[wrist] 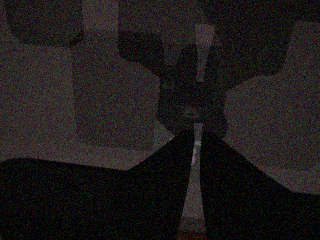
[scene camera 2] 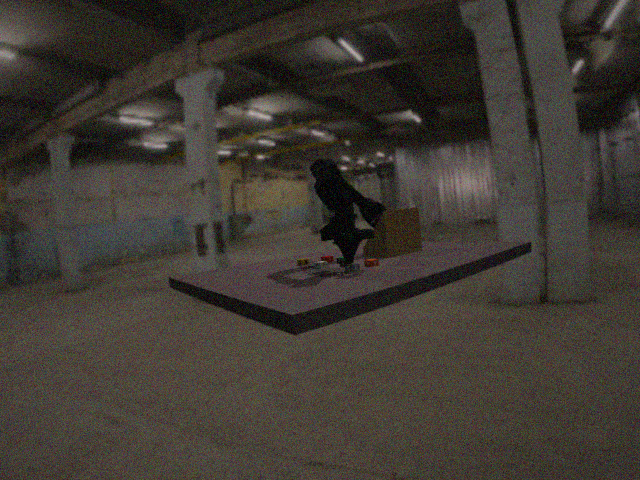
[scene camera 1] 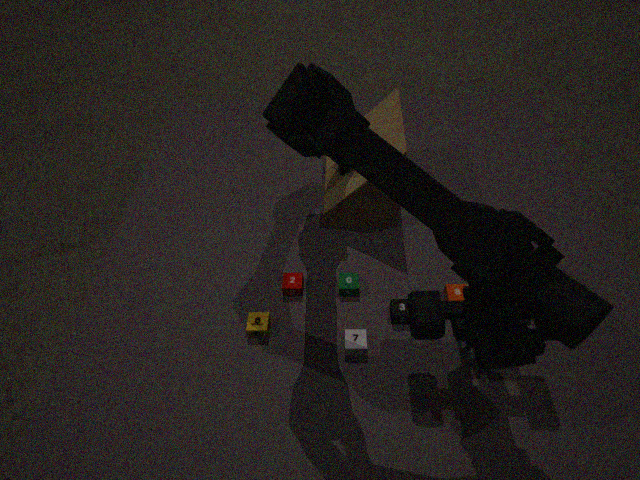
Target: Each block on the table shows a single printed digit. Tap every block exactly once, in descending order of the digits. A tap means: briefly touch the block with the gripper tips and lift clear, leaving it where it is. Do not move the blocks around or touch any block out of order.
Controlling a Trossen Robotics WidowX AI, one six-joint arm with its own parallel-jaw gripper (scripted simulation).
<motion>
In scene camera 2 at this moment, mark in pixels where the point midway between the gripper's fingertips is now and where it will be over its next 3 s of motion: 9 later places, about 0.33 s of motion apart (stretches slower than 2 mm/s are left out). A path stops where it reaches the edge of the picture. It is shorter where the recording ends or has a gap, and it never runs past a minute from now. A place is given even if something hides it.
The gripper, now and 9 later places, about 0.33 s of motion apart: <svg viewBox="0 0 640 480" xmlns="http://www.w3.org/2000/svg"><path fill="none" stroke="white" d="M349 263L349 263L349 244L354 227L367 229L370 252L370 254L370 259L370 259L370 245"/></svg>
</motion>
